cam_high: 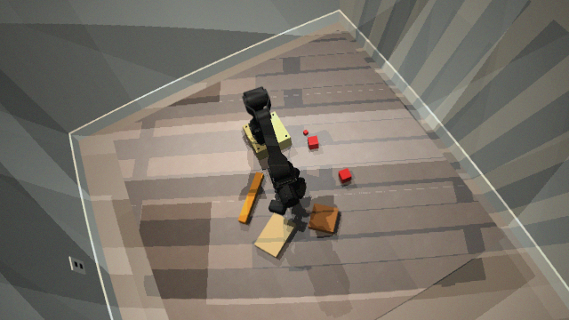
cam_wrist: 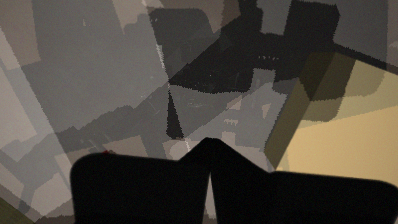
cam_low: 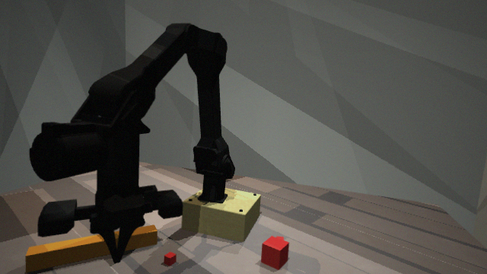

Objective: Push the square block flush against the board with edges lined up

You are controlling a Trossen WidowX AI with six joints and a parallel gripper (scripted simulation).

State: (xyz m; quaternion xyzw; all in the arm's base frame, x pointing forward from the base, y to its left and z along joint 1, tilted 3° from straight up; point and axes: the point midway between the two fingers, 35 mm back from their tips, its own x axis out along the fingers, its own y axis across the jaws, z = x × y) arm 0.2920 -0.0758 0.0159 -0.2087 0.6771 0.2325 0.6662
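My gripper tip is now 140 mm short of the orange-brown square block, 70 mm to the right of it and 40 mm above it. From my gripper tip the other things lie so: orange board (100 mm behind, 110 mm to the right, 40 mm below); pale flat plate (80 mm ahead, 110 mm to the right, 40 mm below).
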